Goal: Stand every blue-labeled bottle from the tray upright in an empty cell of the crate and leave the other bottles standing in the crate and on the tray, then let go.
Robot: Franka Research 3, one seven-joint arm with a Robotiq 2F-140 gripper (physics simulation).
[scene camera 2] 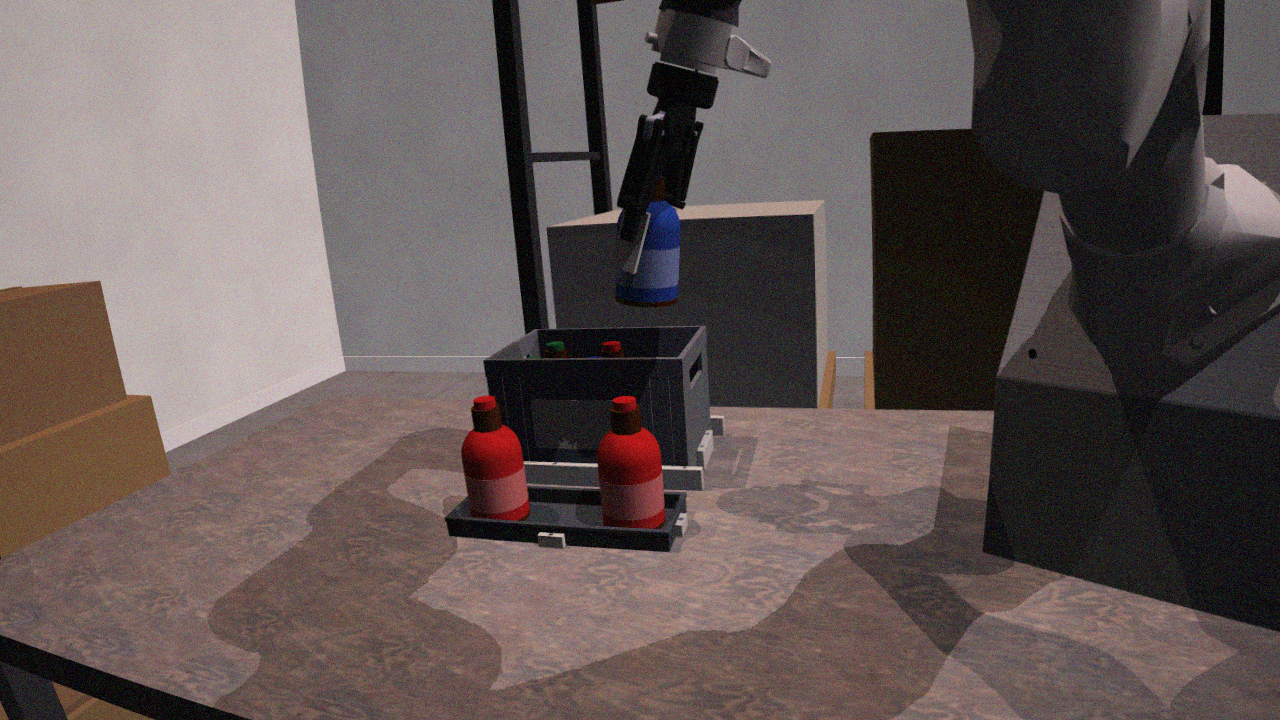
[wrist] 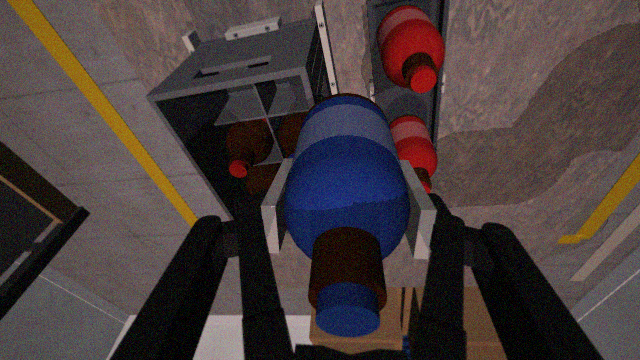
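My gripper is there in the pictures, and the wrist view shows it too. Along with the gripper I can see a red-capped bottle and a blue-labeled bottle.
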